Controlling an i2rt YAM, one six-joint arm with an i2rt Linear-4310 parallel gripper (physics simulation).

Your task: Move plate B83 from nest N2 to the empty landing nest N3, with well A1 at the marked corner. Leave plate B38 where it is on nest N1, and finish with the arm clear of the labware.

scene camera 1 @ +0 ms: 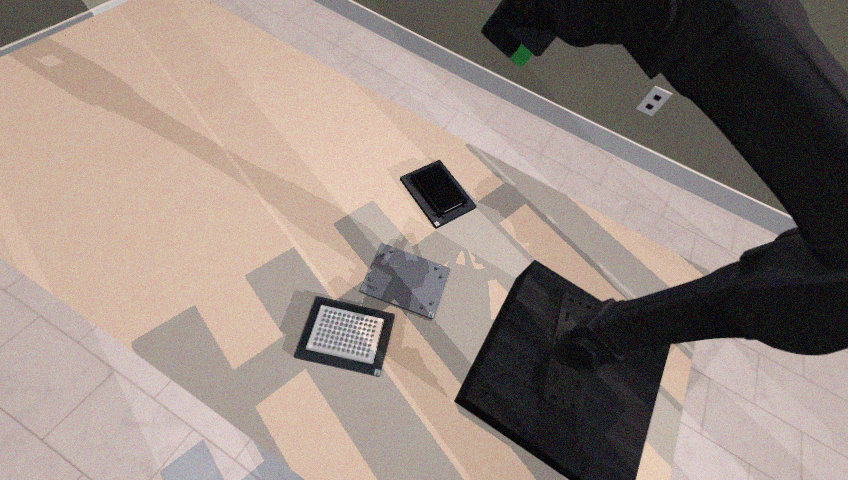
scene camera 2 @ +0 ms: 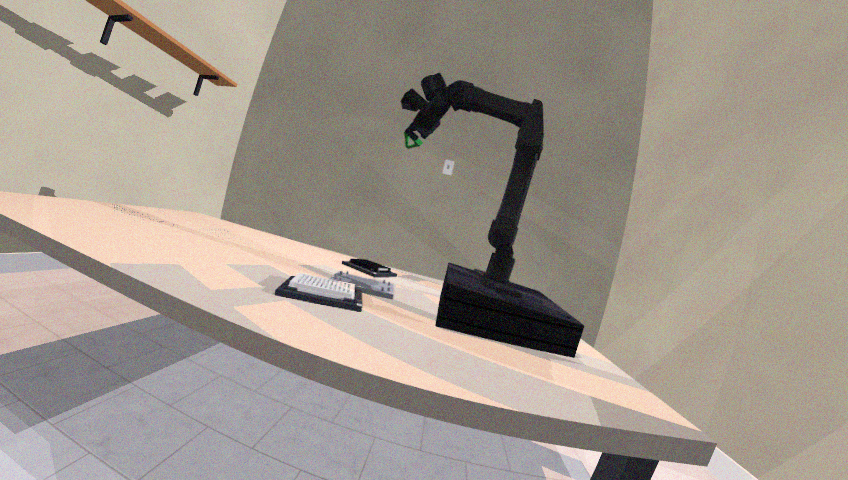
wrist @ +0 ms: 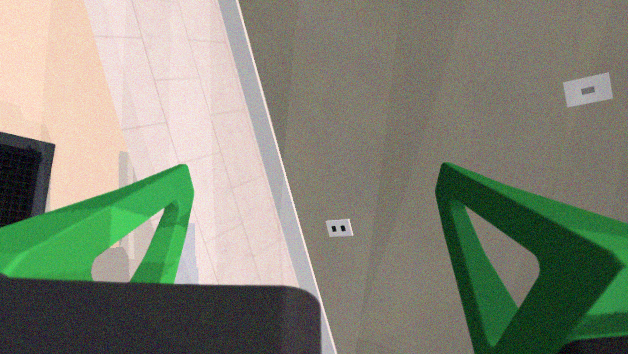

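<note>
A white 96-well plate point(scene camera 1: 345, 334) point(scene camera 2: 323, 286) lies flat on a dark nest point(scene camera 1: 384, 340) point(scene camera 2: 321, 301). A black plate point(scene camera 1: 439, 185) point(scene camera 2: 370, 265) point(wrist: 17, 175) lies on another dark nest point(scene camera 1: 420, 197) point(wrist: 46, 175). Between them is the empty grey nest point(scene camera 1: 437, 291) point(scene camera 2: 377, 287), with small pins and a pale mark at one corner. Plate and nest labels are not readable, so I cannot tell which plate is B83. My gripper point(scene camera 1: 521, 55) point(scene camera 2: 412, 140) point(wrist: 314, 177) is open and empty, high above the table and away from the labware; its green fingers stand wide apart in the wrist view.
The black base box point(scene camera 1: 517, 380) point(scene camera 2: 505, 321) stands on the table beside the nests. The arm point(scene camera 1: 743, 118) point(scene camera 2: 520, 172) rises from it and bends over high up. A wooden shelf point(scene camera 2: 172, 47) is on the wall at the upper left. The table's edge point(scene camera 2: 416, 386) runs along the near side.
</note>
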